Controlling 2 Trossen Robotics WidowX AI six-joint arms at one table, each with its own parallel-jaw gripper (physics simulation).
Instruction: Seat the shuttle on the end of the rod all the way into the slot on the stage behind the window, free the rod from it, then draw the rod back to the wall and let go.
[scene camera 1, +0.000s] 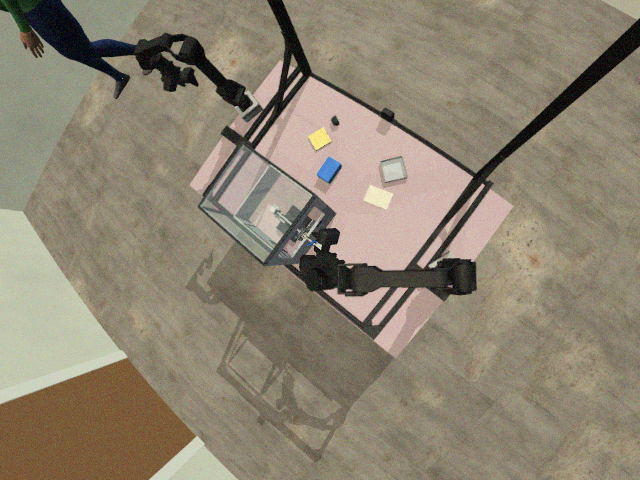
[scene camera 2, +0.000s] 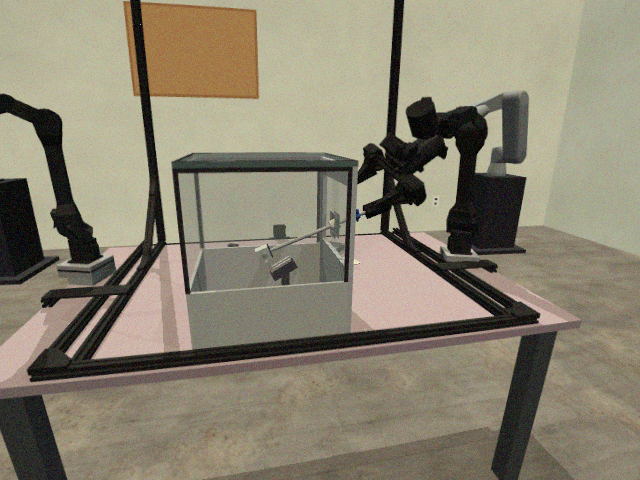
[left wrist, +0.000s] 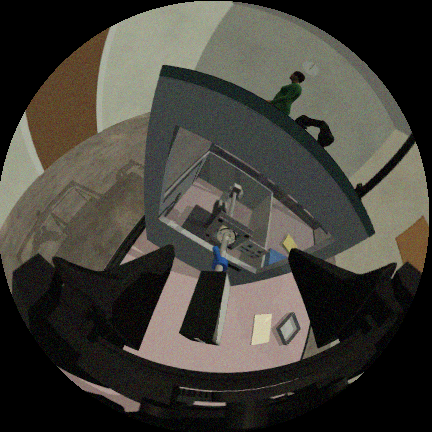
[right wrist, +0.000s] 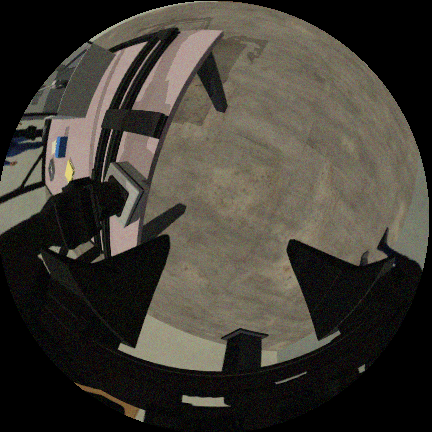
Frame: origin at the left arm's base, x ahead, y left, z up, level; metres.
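Seen in the pictures: left gripper, between the fingertips: (scene camera 1: 309, 245) (scene camera 2: 362, 195) (left wrist: 233, 253); right gripper, between the fingertips: (scene camera 1: 191, 86) (right wrist: 231, 243); left arm's base, origin of its link: (scene camera 2: 459, 251) (right wrist: 41, 132); right arm's base, origin of its link: (scene camera 1: 244, 103) (scene camera 2: 85, 259) (right wrist: 114, 195).
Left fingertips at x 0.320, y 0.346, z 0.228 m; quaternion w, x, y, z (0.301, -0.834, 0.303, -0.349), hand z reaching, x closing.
Offsets run from my left fingertips to a thing's top centre. "pt": to the spot under its first point.
The rod (scene camera 2: 299, 239) (left wrist: 232, 204) slants through the wall's port, with a blue collar @[pt 0.009 m ahead, 0.005 m left, 0.042 m down] (scene camera 2: 357, 214) (left wrist: 219, 257) and black handle @[0.034 m back, 0.021 m right, 0.003 m down] (scene camera 2: 376, 207) (left wrist: 204, 305) outside. The pale shuttle @[0.207 m ahead, 0.066 m left, 0.103 m down] (scene camera 1: 274, 210) (scene camera 2: 262, 251) (left wrist: 236, 190) is at its inner end, above and left of the tilted grey stage (scene camera 2: 283, 268) in scene camera 2, apart from it. My left gripper (scene camera 2: 369, 193) (left wrist: 233, 253) is open at the handle, which shows between its fingers in the left wrist view, nearer the left finger there; contact cannot be told. My right gripper (scene camera 1: 181, 84) (right wrist: 231, 243) is open and empty, beyond the table edge.
The glass-sided case (scene camera 1: 258, 253) (scene camera 2: 263, 168) (left wrist: 320, 165) encloses the stage. A blue block @[0.261 m ahead, 0.185 m right, 0.226 m down] (scene camera 1: 329, 169), a yellow pad @[0.409 m ahead, 0.228 m right, 0.255 m down] (scene camera 1: 319, 138), a cream card @[0.057 m ahead, 0.287 m right, 0.263 m down] (scene camera 1: 377, 197) and a grey tray @[pt 0.103 m ahead, 0.348 m right, 0.248 m down] (scene camera 1: 383, 178) lie beside it. Black frame posts (scene camera 2: 397, 62) rise at the back. A person (scene camera 1: 56, 31) stands beyond the right arm.
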